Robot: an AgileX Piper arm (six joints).
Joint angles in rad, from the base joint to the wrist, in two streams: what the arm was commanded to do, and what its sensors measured. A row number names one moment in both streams.
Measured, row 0:
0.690 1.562 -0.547 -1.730 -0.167 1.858
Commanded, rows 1 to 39:
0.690 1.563 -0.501 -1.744 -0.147 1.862
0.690 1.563 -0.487 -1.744 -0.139 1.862
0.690 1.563 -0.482 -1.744 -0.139 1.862
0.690 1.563 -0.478 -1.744 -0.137 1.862
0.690 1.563 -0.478 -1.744 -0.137 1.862
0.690 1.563 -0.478 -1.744 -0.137 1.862
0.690 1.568 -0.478 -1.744 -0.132 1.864
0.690 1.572 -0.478 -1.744 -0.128 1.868
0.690 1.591 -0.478 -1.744 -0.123 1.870
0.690 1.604 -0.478 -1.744 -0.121 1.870
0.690 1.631 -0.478 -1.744 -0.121 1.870
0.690 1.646 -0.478 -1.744 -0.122 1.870
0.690 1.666 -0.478 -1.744 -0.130 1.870
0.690 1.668 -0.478 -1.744 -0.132 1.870
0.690 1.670 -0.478 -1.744 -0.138 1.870
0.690 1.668 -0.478 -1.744 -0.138 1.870
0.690 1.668 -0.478 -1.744 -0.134 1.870
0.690 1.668 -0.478 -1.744 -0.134 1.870
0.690 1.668 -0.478 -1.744 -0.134 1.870
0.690 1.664 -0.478 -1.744 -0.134 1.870
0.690 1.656 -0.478 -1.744 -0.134 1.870
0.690 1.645 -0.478 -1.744 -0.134 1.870
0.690 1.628 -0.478 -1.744 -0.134 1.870
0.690 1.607 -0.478 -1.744 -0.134 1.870
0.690 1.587 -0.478 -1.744 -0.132 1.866
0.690 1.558 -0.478 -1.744 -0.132 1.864
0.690 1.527 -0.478 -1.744 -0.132 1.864
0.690 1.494 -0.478 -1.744 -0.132 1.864
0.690 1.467 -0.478 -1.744 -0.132 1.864
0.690 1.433 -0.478 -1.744 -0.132 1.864
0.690 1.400 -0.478 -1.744 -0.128 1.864
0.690 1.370 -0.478 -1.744 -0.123 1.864
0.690 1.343 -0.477 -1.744 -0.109 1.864
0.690 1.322 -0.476 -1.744 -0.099 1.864
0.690 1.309 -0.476 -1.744 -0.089 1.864
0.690 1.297 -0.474 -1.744 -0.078 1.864
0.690 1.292 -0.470 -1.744 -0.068 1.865
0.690 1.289 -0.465 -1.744 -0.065 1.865
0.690 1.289 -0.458 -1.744 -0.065 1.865
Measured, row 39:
0.690 1.310 -0.483 -1.734 -0.095 1.864
